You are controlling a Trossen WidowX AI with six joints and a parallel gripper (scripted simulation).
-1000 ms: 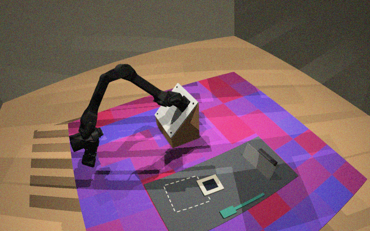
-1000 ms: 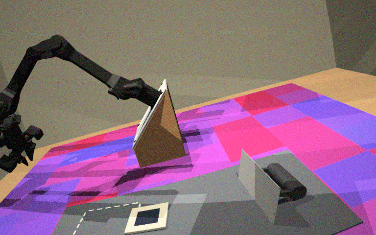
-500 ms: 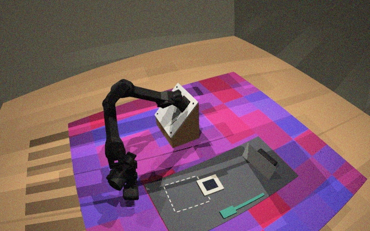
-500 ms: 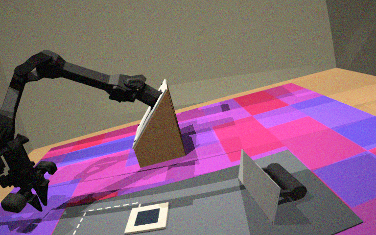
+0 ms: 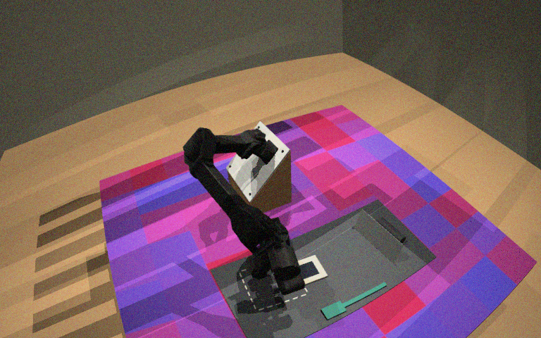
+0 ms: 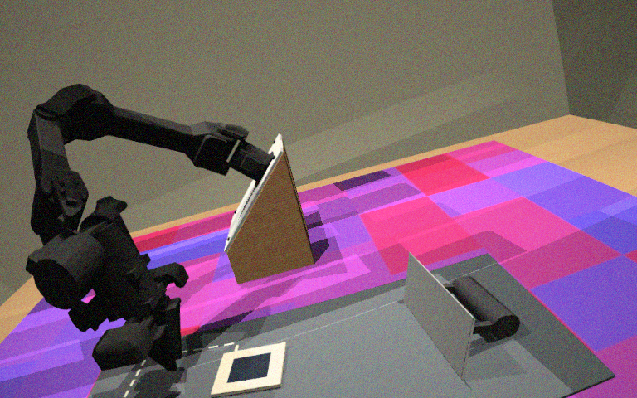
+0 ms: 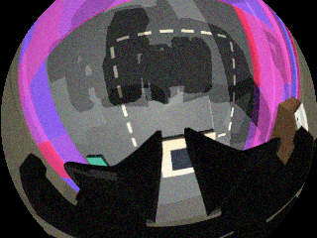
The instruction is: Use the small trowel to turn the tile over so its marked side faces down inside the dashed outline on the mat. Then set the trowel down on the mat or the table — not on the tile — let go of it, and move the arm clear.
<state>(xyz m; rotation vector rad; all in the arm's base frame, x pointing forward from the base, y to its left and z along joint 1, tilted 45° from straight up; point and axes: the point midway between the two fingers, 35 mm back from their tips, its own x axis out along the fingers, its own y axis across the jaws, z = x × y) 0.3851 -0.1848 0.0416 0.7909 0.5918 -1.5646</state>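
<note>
My gripper tip is now 90 mm to the right of the tile, 40 mm above it and 20 mm past it. Also, from my gripper tip: grey mat 150 mm to the left, 70 mm below, 20 mm ahead; green trowel 150 mm ahead, 130 mm to the left, 40 mm below.
</note>
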